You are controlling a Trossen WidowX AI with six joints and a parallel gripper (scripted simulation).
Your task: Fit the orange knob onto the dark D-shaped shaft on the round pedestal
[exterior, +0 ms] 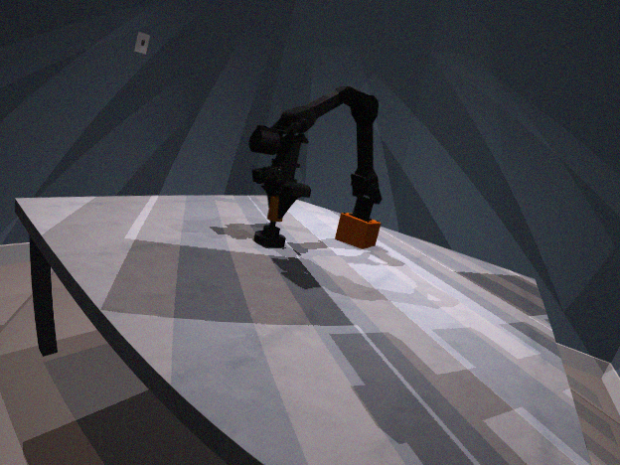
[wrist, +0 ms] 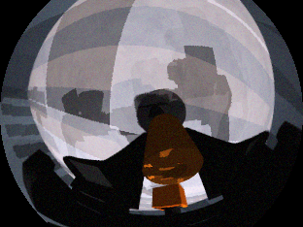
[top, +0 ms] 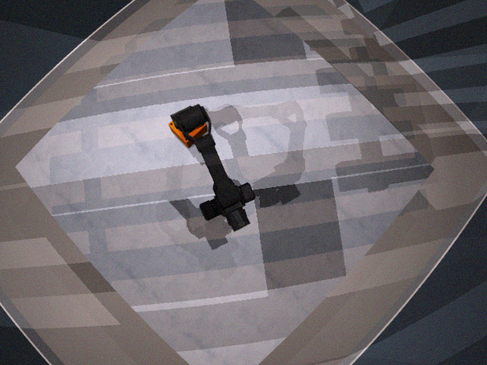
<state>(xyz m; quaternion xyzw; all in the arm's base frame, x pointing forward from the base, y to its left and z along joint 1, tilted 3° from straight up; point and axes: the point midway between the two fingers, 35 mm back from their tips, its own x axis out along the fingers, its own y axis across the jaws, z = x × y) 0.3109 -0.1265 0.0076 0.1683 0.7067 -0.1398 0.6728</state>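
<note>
Now: the dark round pedestal 4 cm below my gripper tip. Round my gripper tip: orange knob 2 cm above.
</note>
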